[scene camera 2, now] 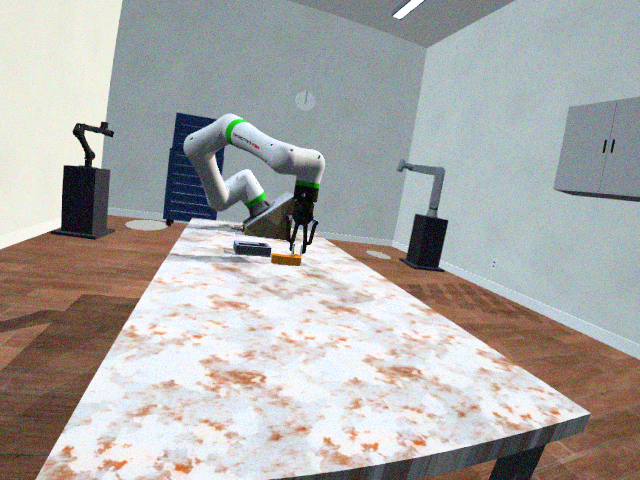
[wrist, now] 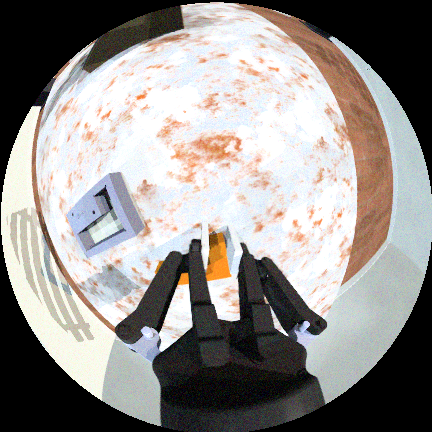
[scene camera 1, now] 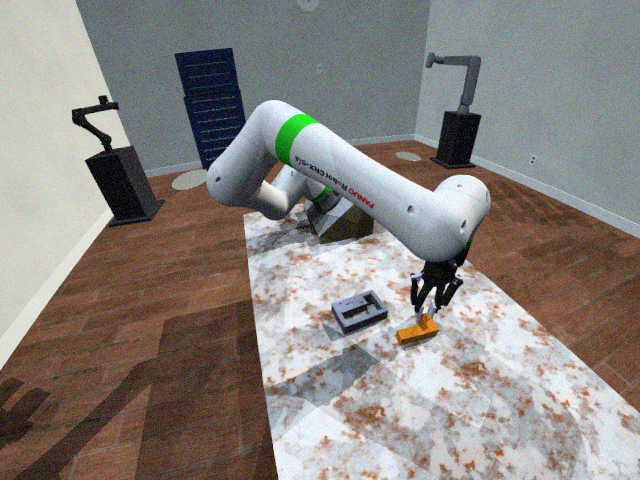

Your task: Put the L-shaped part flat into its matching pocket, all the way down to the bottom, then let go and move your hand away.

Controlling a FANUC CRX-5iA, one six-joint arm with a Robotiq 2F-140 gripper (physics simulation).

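Places are measured from the arm's base along level axes (x back, y right, z up), in centimetres.
Pixels of known places: gripper, between the fingertips: (wrist: 215,232) (scene camera 1: 422,318); arm's base, origin of its link: (scene camera 2: 262,211) (scene camera 1: 329,199).
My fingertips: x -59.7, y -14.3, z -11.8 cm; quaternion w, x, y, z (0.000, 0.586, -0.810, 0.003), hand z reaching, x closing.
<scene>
Ahead of a thing's pixels: the offset from my fingertips to its top centre. Level surfaces: height alone.
The orange L-shaped part @(dz +2.8, dx -3.2, dy +4.6 cm) (scene camera 1: 413,334) (scene camera 2: 285,259) (wrist: 216,274) lies flat at the table top, on or very close to it. My gripper (scene camera 1: 425,314) (scene camera 2: 297,250) (wrist: 215,232) points down and is shut on the short leg of the part, with one pale fingertip on each side. The long leg reaches out to the left, partly hidden by a finger in the wrist view. The grey-blue block with the L-shaped pocket @(dz +3.5, dx +6.3, dy +17.7 cm) (scene camera 1: 363,324) (scene camera 2: 252,251) (wrist: 133,218) stands left of the part, apart from it. Its pocket faces up and holds no part.
The marbled table @(dz -0.2 cm) (scene camera 1: 330,423) (scene camera 2: 310,330) (wrist: 280,125) carries the block and the part. The arm's wedge-shaped base mount (scene camera 1: 343,227) (scene camera 2: 273,222) (wrist: 135,37) stands at the far end. Two other robots on dark pedestals (scene camera 1: 124,186) (scene camera 1: 458,139) stand on the floor beyond the table.
</scene>
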